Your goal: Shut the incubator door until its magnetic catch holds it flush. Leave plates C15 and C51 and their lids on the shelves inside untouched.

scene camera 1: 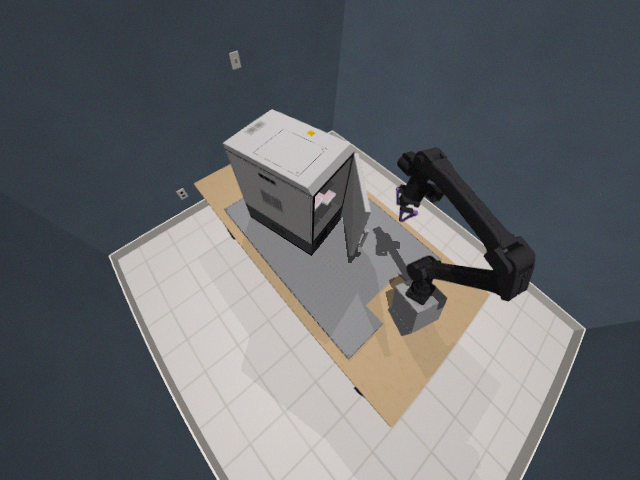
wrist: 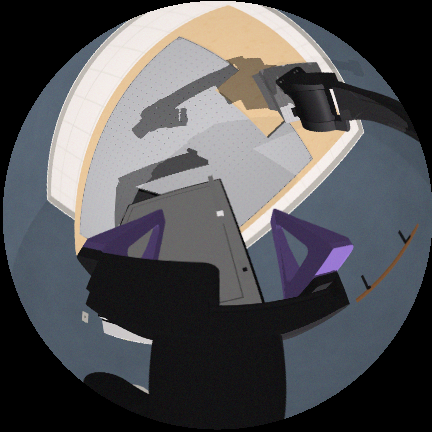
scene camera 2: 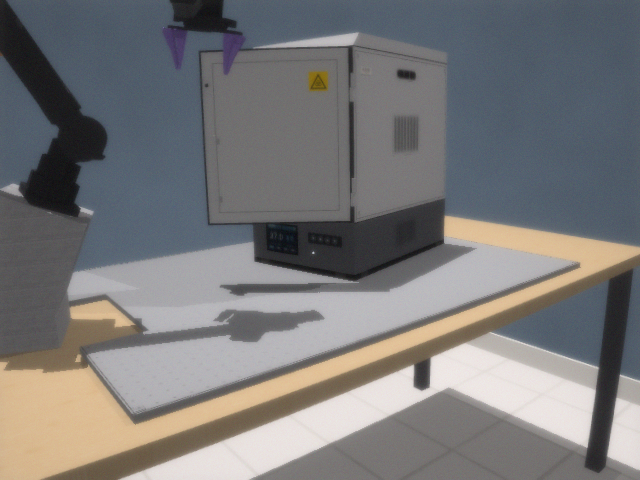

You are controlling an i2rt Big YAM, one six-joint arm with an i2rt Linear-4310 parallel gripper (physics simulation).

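Observation:
The white incubator stands on the grey mat, with its door swung wide open. Inside, pinkish plates show small through the opening in scene camera 1; I cannot tell which is C15 or C51, and lids are not distinct. My gripper is open and empty, its purple fingers spread. It hangs apart from the door near the height of the door's top, to the right of the door in scene camera 1. The door's free edge shows between the fingers in the wrist view.
The perforated grey mat lies on the wooden table. The arm's grey pedestal stands at one end of the table, facing the incubator. Dark blue walls stand beyond the table.

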